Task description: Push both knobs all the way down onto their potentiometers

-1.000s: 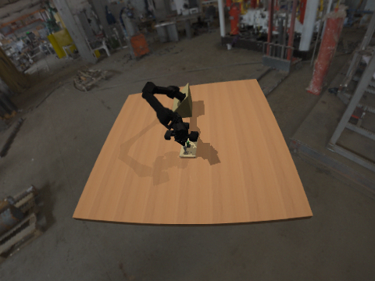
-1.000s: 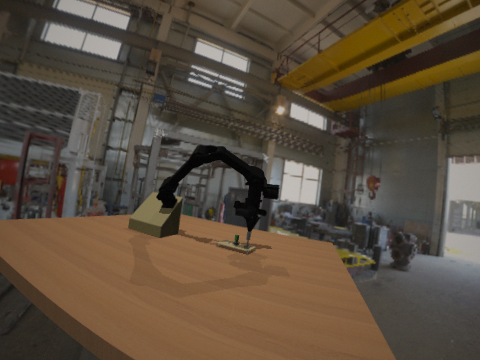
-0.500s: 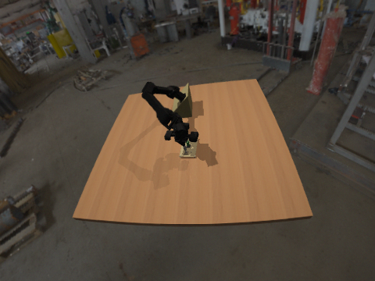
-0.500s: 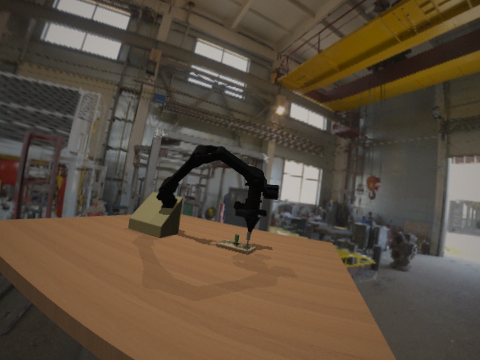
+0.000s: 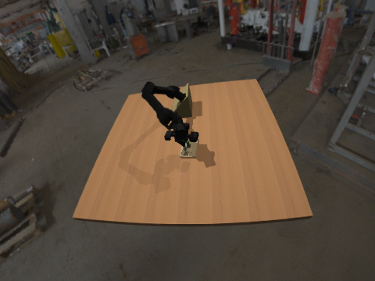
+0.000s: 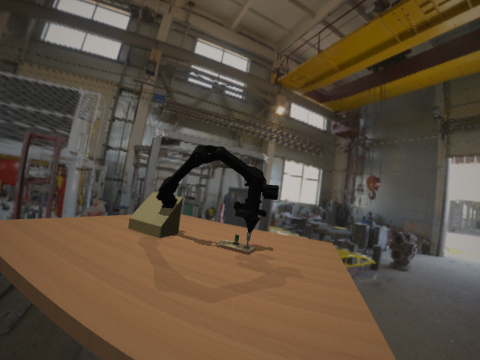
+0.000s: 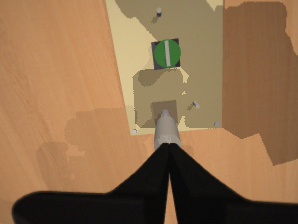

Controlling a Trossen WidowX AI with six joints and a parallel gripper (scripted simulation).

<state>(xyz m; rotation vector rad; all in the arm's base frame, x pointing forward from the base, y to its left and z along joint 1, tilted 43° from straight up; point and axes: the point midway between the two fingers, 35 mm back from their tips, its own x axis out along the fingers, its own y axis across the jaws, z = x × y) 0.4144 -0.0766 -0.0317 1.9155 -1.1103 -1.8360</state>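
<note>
Right now the grey knob is 20 mm below my gripper tip.
</note>
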